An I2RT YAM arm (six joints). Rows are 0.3 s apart.
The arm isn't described. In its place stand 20 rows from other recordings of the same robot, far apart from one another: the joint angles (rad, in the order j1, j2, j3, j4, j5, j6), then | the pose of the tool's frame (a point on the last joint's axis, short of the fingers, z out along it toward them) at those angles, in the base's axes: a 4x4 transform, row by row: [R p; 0 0 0 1], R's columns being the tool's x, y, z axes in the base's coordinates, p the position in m.
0.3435 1.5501 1.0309 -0.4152 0.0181 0.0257 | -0.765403, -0.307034, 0.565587, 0.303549; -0.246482, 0.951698, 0.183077, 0.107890; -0.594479, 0.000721, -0.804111, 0.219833; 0, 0, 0, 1
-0.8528 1.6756 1.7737 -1.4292 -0.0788 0.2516 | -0.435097, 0.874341, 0.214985, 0.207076; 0.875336, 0.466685, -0.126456, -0.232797; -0.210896, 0.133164, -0.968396, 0.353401; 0, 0, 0, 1
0.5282 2.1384 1.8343 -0.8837 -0.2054 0.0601 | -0.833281, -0.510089, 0.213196, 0.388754; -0.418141, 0.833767, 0.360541, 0.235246; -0.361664, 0.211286, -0.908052, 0.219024; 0, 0, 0, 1
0.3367 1.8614 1.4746 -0.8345 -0.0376 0.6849 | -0.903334, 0.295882, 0.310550, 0.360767; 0.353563, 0.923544, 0.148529, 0.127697; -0.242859, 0.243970, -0.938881, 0.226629; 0, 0, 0, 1
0.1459 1.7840 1.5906 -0.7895 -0.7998 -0.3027 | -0.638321, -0.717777, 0.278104, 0.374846; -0.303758, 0.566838, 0.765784, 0.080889; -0.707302, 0.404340, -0.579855, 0.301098; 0, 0, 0, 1
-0.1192 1.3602 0.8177 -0.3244 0.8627 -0.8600 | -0.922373, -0.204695, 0.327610, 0.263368; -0.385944, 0.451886, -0.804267, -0.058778; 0.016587, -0.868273, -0.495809, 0.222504; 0, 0, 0, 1
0.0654 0.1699 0.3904 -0.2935 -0.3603 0.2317 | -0.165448, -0.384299, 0.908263, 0.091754; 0.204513, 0.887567, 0.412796, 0.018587; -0.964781, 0.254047, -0.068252, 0.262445; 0, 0, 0, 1
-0.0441 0.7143 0.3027 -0.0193 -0.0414 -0.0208 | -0.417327, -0.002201, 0.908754, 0.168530; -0.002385, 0.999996, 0.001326, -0.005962; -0.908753, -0.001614, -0.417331, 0.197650; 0, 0, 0, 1
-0.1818 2.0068 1.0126 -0.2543 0.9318 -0.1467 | -0.975173, 0.217680, 0.040663, 0.334663; 0.090628, 0.559854, -0.823620, -0.090575; -0.202051, -0.799487, -0.565682, 0.089797; 0, 0, 0, 1
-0.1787 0.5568 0.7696 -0.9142 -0.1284 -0.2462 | -0.635367, -0.077154, 0.768346, 0.105301; -0.130861, 0.991363, -0.008664, -0.014388; -0.761041, -0.106052, -0.639976, 0.292874; 0, 0, 0, 1
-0.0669 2.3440 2.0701 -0.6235 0.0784 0.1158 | -0.761405, 0.204724, 0.615102, 0.523404; 0.166459, 0.978755, -0.119707, -0.037862; -0.626542, 0.011244, -0.779307, 0.208344; 0, 0, 0, 1
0.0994 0.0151 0.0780 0.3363 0.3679 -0.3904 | 0.267414, 0.366488, 0.891166, 0.096358; -0.330186, 0.903706, -0.272566, -0.003257; -0.905244, -0.221362, 0.362673, 0.234442; 0, 0, 0, 1
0.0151 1.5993 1.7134 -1.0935 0.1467 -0.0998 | -0.832569, -0.016486, 0.553677, 0.325031; -0.111148, 0.984200, -0.137830, -0.000296; -0.542656, -0.176293, -0.821246, 0.374230; 0, 0, 0, 1
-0.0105 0.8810 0.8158 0.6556 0.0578 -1.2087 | 0.142513, 0.541278, 0.828679, 0.191347; -0.935143, 0.347980, -0.066472, -0.004066; -0.324343, -0.765459, 0.555764, 0.422034; 0, 0, 0, 1
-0.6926 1.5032 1.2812 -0.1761 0.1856 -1.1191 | -0.812640, 0.062650, 0.579389, 0.268879; -0.474738, 0.505454, -0.720514, -0.231629; -0.337994, -0.860576, -0.381010, 0.339231; 0, 0, 0, 1
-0.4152 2.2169 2.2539 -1.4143 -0.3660 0.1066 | -0.859486, 0.407446, 0.308660, 0.409753; 0.487462, 0.835064, 0.255048, -0.166706; -0.153832, 0.369670, -0.916340, 0.288069; 0, 0, 0, 1
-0.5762 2.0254 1.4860 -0.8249 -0.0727 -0.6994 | -0.969822, -0.122078, 0.211048, 0.336328; -0.135544, 0.989483, -0.050507, -0.215445; -0.202663, -0.077589, -0.976170, 0.169153; 0, 0, 0, 1
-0.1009 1.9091 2.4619 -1.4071 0.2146 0.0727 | -0.731038, 0.291435, 0.616967, 0.353490; 0.145346, 0.949956, -0.276509, -0.043408; -0.666677, -0.112465, -0.736813, 0.460209; 0, 0, 0, 1
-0.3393 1.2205 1.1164 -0.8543 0.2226 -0.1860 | -0.840473, 0.293925, 0.455206, 0.225404; 0.105373, 0.912714, -0.394778, -0.087890; -0.531508, -0.283834, -0.798083, 0.306722; 0, 0, 0, 1
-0.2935 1.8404 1.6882 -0.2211 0.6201 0.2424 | -0.158049, 0.815166, 0.557248, 0.412767; 0.251837, 0.578955, -0.775493, -0.146362; -0.954777, 0.017770, -0.296792, 0.352573; 0, 0, 0, 1
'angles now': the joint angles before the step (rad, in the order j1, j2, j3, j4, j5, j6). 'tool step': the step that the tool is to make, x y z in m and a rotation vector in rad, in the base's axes. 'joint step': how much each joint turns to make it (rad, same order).
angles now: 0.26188, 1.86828, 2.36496, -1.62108, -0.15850, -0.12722
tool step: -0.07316, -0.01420, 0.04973, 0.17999, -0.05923, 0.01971
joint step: 0.00040, -0.19148, -0.00073, -0.07250, -0.14801, 0.06143
